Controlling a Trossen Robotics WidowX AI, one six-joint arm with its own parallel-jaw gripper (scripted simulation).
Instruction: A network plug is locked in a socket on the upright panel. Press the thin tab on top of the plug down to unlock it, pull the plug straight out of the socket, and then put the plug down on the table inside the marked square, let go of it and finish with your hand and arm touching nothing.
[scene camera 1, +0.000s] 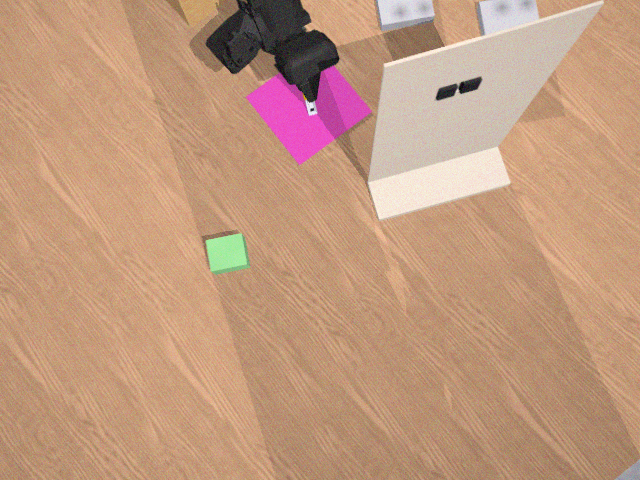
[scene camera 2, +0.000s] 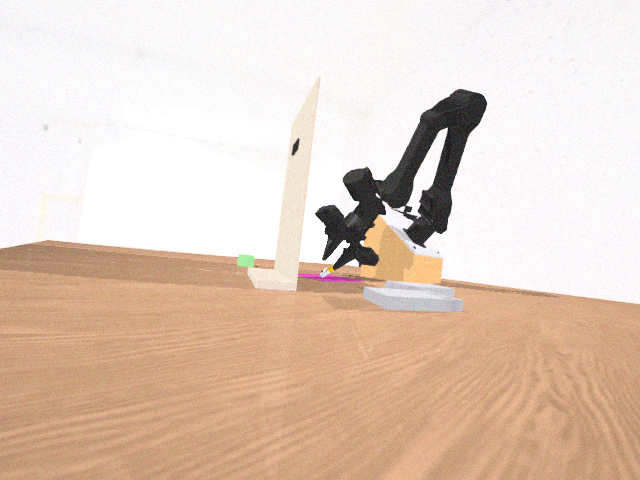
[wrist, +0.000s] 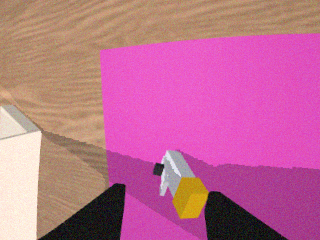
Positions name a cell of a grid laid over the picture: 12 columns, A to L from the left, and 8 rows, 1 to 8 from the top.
gripper: scene camera 1 F2; scene camera 2 G5; wrist G7
